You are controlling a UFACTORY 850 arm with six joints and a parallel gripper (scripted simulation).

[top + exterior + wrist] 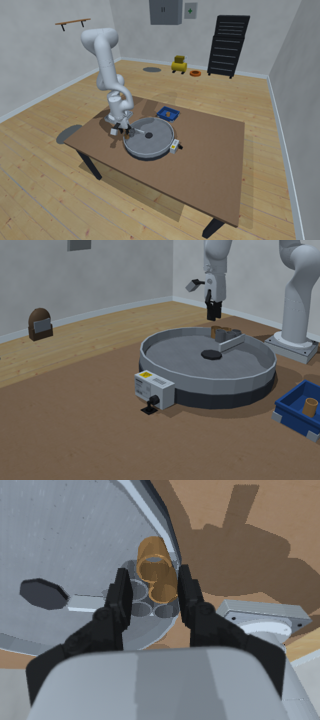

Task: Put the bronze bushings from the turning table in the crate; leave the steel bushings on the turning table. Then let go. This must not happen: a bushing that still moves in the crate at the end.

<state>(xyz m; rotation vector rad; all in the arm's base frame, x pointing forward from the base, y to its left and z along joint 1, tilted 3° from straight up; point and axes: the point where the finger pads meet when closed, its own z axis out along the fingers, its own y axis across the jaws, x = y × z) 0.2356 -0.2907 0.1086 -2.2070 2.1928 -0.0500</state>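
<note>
The blue crate is 43 cm to the left of my hand, 26 cm ahead of it and 11 cm below it. Round my hand: grey turning table 17 cm ahead, 9 cm below, 8 cm to the left.
</note>
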